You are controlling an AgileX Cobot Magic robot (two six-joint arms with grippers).
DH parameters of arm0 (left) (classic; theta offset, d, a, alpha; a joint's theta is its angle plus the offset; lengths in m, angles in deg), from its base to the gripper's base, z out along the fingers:
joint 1: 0 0.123 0 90
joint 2: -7.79 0 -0.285 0
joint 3: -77.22 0 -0.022 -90
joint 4: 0 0.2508 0 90
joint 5: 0 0 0.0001 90
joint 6: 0 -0.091 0 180
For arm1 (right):
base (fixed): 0 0 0 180
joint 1: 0 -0.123 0 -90
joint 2: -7.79 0 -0.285 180
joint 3: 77.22 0 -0.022 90
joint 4: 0 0.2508 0 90
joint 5: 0 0 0.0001 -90
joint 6: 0 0.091 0 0
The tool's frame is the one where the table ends.
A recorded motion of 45 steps. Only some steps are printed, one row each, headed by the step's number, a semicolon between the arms.
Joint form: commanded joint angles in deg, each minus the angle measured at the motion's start. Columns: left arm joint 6, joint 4, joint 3, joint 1, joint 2, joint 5; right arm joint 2, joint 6, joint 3, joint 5, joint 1, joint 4.
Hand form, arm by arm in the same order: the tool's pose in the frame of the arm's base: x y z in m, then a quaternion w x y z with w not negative. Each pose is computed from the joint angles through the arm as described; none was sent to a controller.
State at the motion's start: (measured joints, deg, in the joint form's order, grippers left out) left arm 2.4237 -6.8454 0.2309 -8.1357 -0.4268 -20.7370; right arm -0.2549 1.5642 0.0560 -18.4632 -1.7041 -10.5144
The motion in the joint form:
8: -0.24 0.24 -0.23 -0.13 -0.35 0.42; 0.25 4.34 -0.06 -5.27 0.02 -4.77
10: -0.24 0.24 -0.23 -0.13 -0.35 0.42; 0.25 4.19 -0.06 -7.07 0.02 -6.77
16: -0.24 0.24 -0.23 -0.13 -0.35 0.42; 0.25 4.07 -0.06 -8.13 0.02 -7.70
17: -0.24 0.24 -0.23 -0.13 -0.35 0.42; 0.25 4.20 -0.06 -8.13 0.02 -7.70
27: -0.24 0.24 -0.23 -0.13 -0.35 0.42; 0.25 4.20 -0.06 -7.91 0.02 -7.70
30: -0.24 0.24 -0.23 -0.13 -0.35 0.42; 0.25 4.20 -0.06 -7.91 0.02 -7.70
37: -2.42 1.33 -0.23 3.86 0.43 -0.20; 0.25 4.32 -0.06 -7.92 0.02 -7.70
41: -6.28 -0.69 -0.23 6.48 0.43 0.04; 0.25 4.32 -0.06 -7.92 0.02 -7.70
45: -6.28 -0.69 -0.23 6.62 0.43 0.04; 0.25 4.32 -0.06 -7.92 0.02 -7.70
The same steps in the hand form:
8: 0.0530 -0.0114 0.1807 0.59319 0.01122 0.79838 -0.10291; 0.0519 -0.0082 0.1773 0.58365 -0.03807 0.80755 -0.07597
10: 0.0530 -0.0114 0.1807 0.59319 0.01122 0.79838 -0.10291; 0.0509 -0.0102 0.1751 0.57049 -0.04564 0.81467 -0.09367
16: 0.0530 -0.0114 0.1807 0.59319 0.01122 0.79838 -0.10291; 0.0503 -0.0113 0.1738 0.56265 -0.04905 0.81885 -0.10246
17: 0.0530 -0.0114 0.1807 0.59319 0.01122 0.79838 -0.10291; 0.0503 -0.0113 0.1738 0.56277 -0.04812 0.81891 -0.10182
27: 0.0530 -0.0114 0.1807 0.59319 0.01122 0.79838 -0.10291; 0.0504 -0.0112 0.1741 0.56432 -0.04842 0.81785 -0.10157
30: 0.0530 -0.0114 0.1807 0.59319 0.01122 0.79838 -0.10291; 0.0504 -0.0112 0.1741 0.56432 -0.04842 0.81785 -0.10157
37: 0.0526 -0.0071 0.1804 0.59957 0.00422 0.79781 -0.06322; 0.0504 -0.0112 0.1741 0.56436 -0.04755 0.81795 -0.10099
41: 0.0530 -0.0058 0.1809 0.60354 0.00331 0.79611 -0.04405; 0.0504 -0.0112 0.1741 0.56436 -0.04755 0.81795 -0.10099
45: 0.0530 -0.0056 0.1809 0.60359 0.00234 0.79611 -0.04331; 0.0504 -0.0112 0.1741 0.56436 -0.04755 0.81795 -0.10099

